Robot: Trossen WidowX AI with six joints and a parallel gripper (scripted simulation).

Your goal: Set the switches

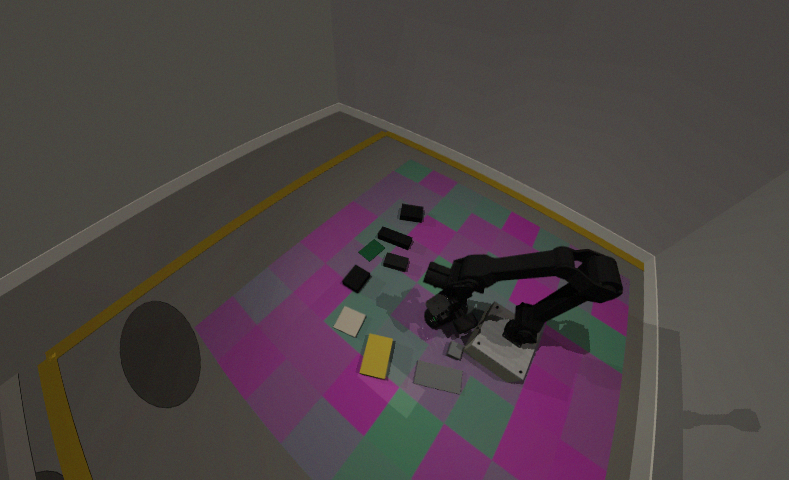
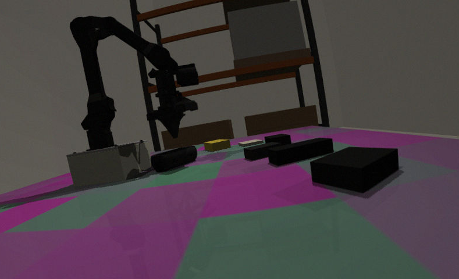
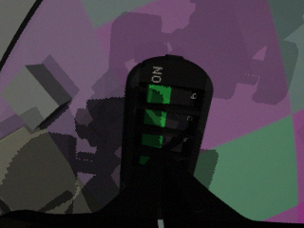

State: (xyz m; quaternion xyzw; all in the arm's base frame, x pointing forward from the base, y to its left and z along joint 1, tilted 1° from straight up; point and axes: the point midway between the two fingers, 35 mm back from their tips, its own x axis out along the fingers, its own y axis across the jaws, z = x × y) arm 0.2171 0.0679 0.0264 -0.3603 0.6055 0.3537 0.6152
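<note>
The small grey piece lies 10 cm behind my gripper tip, 7 cm to the left of it and 7 cm below it. The rest, counted from my gripper tip: yellow block: 9 cm ahead, 24 cm to the left, 7 cm below; then grey plate: 10 cm behind, 16 cm to the left, 8 cm below; then cream plate: 23 cm ahead, 21 cm to the left, 8 cm below.
</note>
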